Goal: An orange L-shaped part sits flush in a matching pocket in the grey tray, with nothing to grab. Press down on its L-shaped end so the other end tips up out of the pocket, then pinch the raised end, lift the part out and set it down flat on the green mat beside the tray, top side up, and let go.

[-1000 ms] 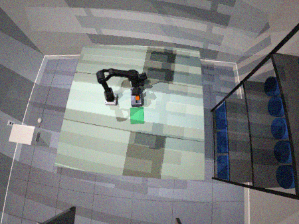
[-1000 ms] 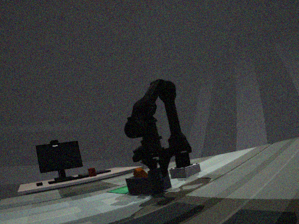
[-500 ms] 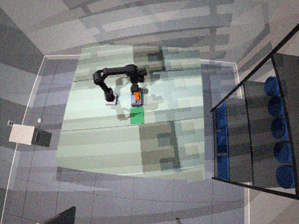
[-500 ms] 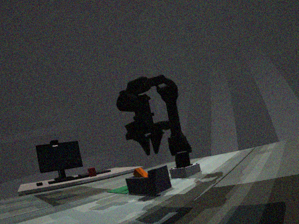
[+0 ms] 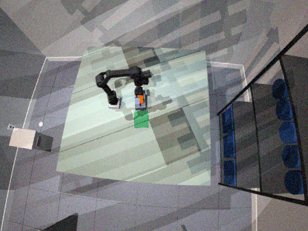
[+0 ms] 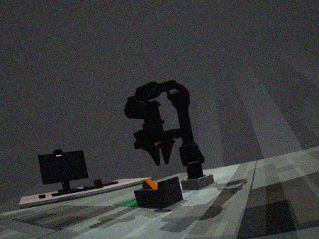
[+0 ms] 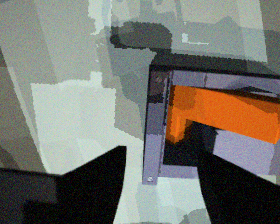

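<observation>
Now: gripper tip 4 cm to the left of the orange L-shaped part and 10 cm above it. From my gripper tip the other things lie so: green mat (2 cm ahead, 22 cm to the right, 16 cm below).
</observation>
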